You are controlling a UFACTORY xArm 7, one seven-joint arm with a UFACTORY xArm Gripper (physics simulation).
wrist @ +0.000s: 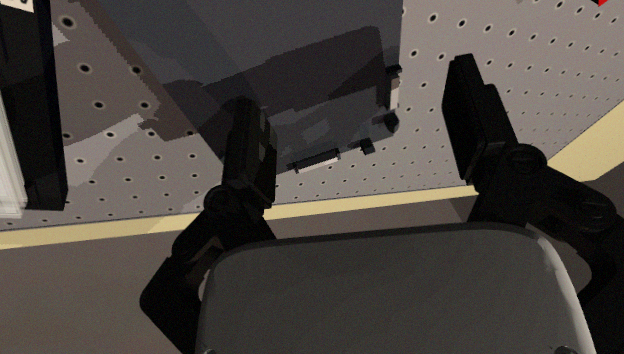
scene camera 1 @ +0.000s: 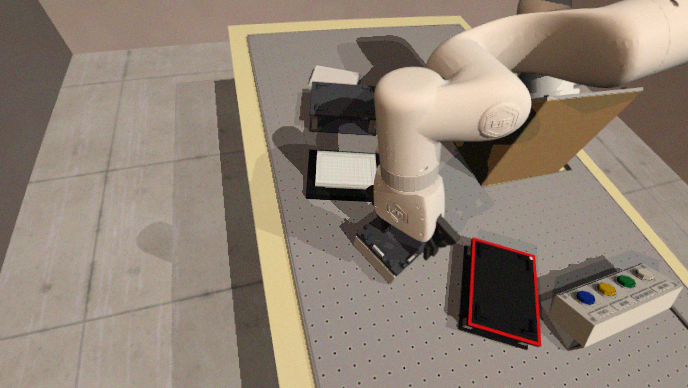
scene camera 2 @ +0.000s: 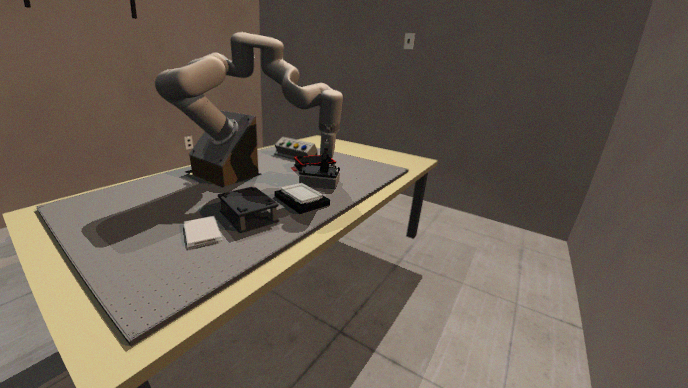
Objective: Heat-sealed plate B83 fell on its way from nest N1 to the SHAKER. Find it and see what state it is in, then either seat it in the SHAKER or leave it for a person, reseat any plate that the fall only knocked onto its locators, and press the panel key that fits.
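Places are measured from the arm's base along level axes (x ahead, y left, z up), in metres.
Where they show: gripper, fingertip midpoint: (wrist: pixel 350 99) (scene camera 1: pixel 408 240) (scene camera 2: pixel 325 165); arm's base, link origin: (scene camera 1: pixel 542 97) (scene camera 2: pixel 225 132).
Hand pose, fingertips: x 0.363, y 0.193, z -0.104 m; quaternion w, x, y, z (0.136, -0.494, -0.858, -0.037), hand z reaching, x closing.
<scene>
Things, the pixels of their top centre, and the offset from my fingertips. "spot": a spot on its surface instead.
- dark-topped grey device, surface spot: (wrist: pixel 320 70) spot: 0.005 m back, 0.011 m right, 0.014 m down
- black nest, top centre: (scene camera 1: pixel 346 170) (scene camera 2: pixel 301 193) 0.049 m ahead, 0.199 m right, 0.043 m down
- red-outlined black tray, top centre: (scene camera 1: pixel 506 286) (scene camera 2: pixel 314 158) 0.145 m back, 0.115 m left, 0.023 m down
- key panel, top centre: (scene camera 1: pixel 634 294) (scene camera 2: pixel 295 140) 0.335 m back, 0.196 m left, 0.015 m up
My gripper (scene camera 1: pixel 407 240) (scene camera 2: pixel 325 164) (wrist: pixel 350 99) is open and empty, with its fingers low over the dark-topped grey device (scene camera 1: pixel 373 259) (scene camera 2: pixel 318 180) (wrist: pixel 320 70). Small locators and light clips show on the device's top, and no plate shows on it. A white plate (scene camera 1: pixel 345 169) (scene camera 2: pixel 301 192) (wrist: pixel 9 170) rests on a black nest (scene camera 1: pixel 340 194) (scene camera 2: pixel 306 206) (wrist: pixel 42 130), off-centre in scene camera 1; I cannot tell whether it is level. Another white plate (scene camera 1: pixel 334 75) (scene camera 2: pixel 201 231) lies beside the raised dark stand (scene camera 1: pixel 342 99) (scene camera 2: pixel 248 199). No plate label is readable.
A red-outlined black tray (scene camera 1: pixel 504 292) (scene camera 2: pixel 314 160) stands between the device and the key panel (scene camera 1: pixel 620 312) (scene camera 2: pixel 295 148), which has blue, yellow, green and white keys. The arm's wooden base (scene camera 1: pixel 555 135) (scene camera 2: pixel 225 157) stands at the table's far side from scene camera 2.
</scene>
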